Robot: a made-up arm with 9 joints. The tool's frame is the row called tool.
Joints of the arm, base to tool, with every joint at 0 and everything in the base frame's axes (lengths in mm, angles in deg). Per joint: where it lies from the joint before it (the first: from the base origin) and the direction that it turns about. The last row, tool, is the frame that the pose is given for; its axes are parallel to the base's.
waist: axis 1 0 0 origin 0.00 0.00 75.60
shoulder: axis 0 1 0 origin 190.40 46.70 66.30
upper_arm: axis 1 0 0 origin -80.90 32.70 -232.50
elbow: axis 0 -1 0 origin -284.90 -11.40 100.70
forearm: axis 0 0 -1 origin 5.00 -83.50 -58.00
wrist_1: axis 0 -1 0 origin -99.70 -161.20 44.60
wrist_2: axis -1 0 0 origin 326.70 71.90 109.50
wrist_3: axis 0 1 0 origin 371.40 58.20 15.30
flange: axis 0 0 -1 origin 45.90 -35.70 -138.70
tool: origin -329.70 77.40 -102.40
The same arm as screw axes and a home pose.
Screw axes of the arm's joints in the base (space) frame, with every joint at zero. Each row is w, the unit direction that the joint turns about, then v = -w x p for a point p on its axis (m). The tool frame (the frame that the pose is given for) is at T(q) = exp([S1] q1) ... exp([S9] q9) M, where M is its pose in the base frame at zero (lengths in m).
S1: w 1 0 0 v 0 0.0756 0
S2: w 0 1 0 v -0.1419 0 0.1904
S3: w 1 0 0 v 0 -0.0906 -0.0794
S4: w 0 -1 0 v 0.0101 0 0.1754
S5: w 0 0 -1 v 0.0155 -0.1704 0
S6: w 0 -1 0 v -0.0033 0 0.2701
S7: w -1 0 0 v 0 -0.1062 -0.1048
S8: w 0 1 0 v -0.1215 0 0.428
S9: w 0 0 -1 v 0.0823 0.4739 0
M: xyz 0.1442 -0.0049 -0.1196 (m) quaternion w x y z 1 0 0 0

